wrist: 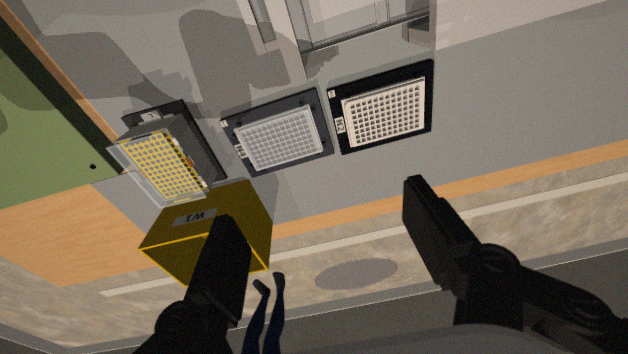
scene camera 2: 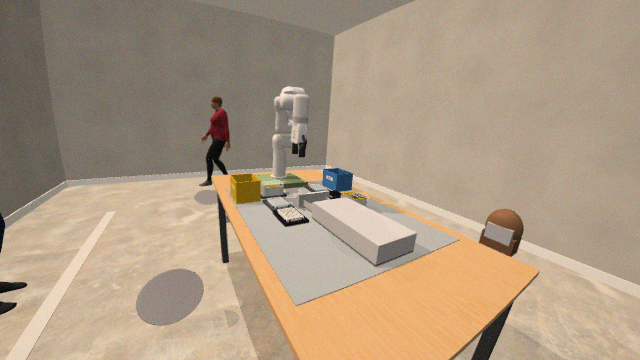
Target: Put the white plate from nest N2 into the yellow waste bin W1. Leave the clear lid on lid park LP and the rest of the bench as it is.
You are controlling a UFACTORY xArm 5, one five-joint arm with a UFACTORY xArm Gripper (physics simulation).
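Seen in the pictures: gripper, between the fingertips: (wrist: pixel 320 215) (scene camera 2: pixel 298 155); arm's base, origin of its link: (scene camera 2: pixel 279 176).
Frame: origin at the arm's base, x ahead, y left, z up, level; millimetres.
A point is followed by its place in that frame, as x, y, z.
Note:
The white plate (scene camera 2: pixel 291 215) {684, -192, -5} (wrist: pixel 385 112) {655, -180, -5} lies flat in the dark nest N2 (wrist: pixel 340 142) {577, -220, -17}, its grid of wells facing up. The yellow waste bin W1 (scene camera 2: pixel 245 189) {388, -337, 48} (wrist: pixel 255 205) {387, -298, 2} stands upright by the bench edge; its top is open, and a finger hides part of it in the wrist view. My gripper (scene camera 2: pixel 299 153) {543, -103, 252} (wrist: pixel 320 215) {543, -103, 252} is open and empty, high above the bench and well apart from the plate and bin. A flat pale piece (scene camera 2: pixel 316 187) {308, 151, -10} at the back may be the clear lid; no LP label is readable.
A greyish plate (scene camera 2: pixel 278 203) {516, -195, -5} (wrist: pixel 280 137) {483, -174, -4} sits between N2 and a clear box with a yellow rack (scene camera 2: pixel 272 189) {345, -169, 19} (wrist: pixel 167 165) {322, -146, 48}. A long pale block (scene camera 2: pixel 367 225) {1003, -15, 54} adjoins an open tray. A blue bin (scene camera 2: pixel 338 179) {384, 272, 56} stands at the back right. A person in red (scene camera 2: pixel 218 125) is behind the table.

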